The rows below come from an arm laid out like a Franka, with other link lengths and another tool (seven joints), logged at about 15 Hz.
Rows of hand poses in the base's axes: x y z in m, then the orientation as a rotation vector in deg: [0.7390, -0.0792, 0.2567, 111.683, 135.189, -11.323]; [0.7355, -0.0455, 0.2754, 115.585, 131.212, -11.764]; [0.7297, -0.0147, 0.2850, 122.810, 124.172, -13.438]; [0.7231, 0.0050, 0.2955, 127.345, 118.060, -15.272]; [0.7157, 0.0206, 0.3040, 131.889, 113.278, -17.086]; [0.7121, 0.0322, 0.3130, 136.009, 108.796, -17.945]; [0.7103, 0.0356, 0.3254, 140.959, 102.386, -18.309]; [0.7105, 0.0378, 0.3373, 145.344, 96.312, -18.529]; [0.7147, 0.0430, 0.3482, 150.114, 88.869, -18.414]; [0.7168, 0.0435, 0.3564, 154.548, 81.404, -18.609]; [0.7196, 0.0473, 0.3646, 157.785, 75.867, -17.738]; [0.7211, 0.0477, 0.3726, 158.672, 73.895, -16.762]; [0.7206, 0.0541, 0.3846, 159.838, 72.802, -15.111]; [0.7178, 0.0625, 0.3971, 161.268, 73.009, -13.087]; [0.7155, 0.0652, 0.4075, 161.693, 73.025, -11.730]
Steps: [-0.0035, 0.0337, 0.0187, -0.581, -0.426, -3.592]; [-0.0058, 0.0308, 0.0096, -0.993, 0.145, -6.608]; [-0.0066, 0.0197, 0.0105, -1.608, -0.133, -4.910]; [-0.0074, 0.0156, 0.0085, -0.667, 0.697, -4.392]; [-0.0036, 0.0116, 0.0090, -0.236, 0.274, -4.019]; [-0.0018, 0.0034, 0.0124, -0.372, -0.274, -5.280]; [0.0002, 0.0022, 0.0119, -0.251, -0.259, -4.885]; [0.0042, 0.0052, 0.0109, -0.284, -0.548, -5.740]; [0.0021, 0.0005, 0.0082, -0.253, -0.267, -5.657]; [0.0028, 0.0038, 0.0082, 0.226, -0.718, -4.155]; [0.0015, 0.0004, 0.0080, 0.044, -0.731, -1.364]; [-0.0005, 0.0064, 0.0120, 0.807, -0.881, -0.961]; [-0.0028, 0.0084, 0.0125, 1.665, -0.765, -0.320]; [-0.0023, 0.0027, 0.0104, 0.633, -0.693, -0.106]
